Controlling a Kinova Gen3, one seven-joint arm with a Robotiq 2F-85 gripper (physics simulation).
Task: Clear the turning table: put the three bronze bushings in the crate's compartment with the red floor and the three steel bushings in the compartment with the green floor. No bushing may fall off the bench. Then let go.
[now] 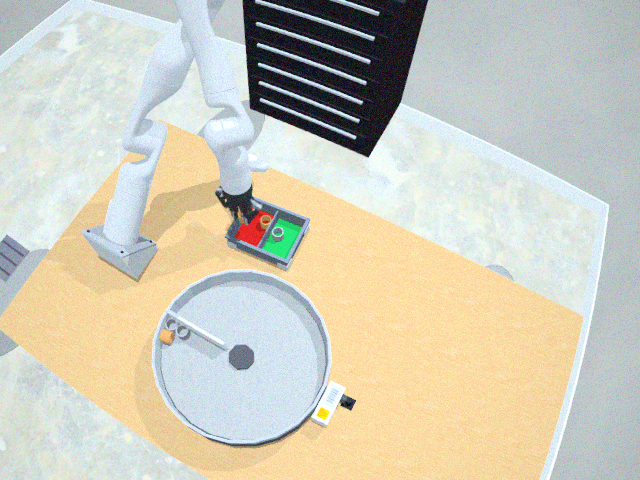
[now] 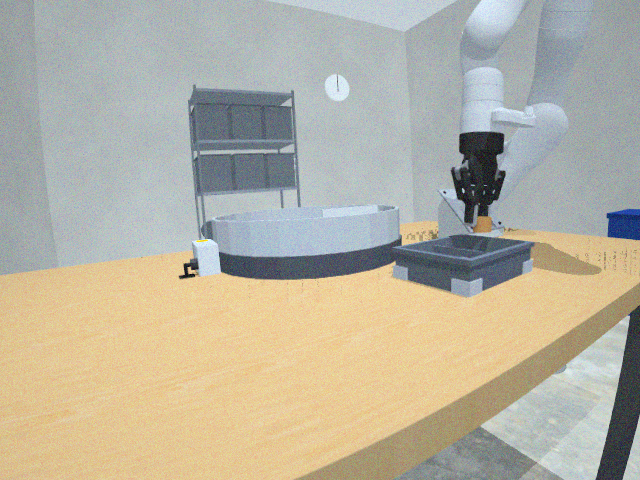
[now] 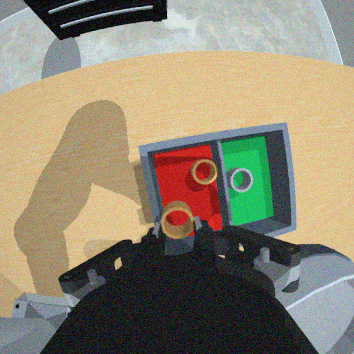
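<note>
My gripper is shut on an upright bronze bushing and holds it above the crate's red compartment, near its outer side. The crate holds a bronze bushing on the red floor beside the divider. A steel bushing stands on the green floor. On the turning table, two steel bushings stand side by side near the rim; one steel bushing is nearer the centre. A bronze bushing lies on its side beside them.
A white bar runs from the turning table's rim toward its dark hub, next to the bushings. A white box with a yellow patch stands at the turning table's edge. A black drawer cabinet stands behind the bench.
</note>
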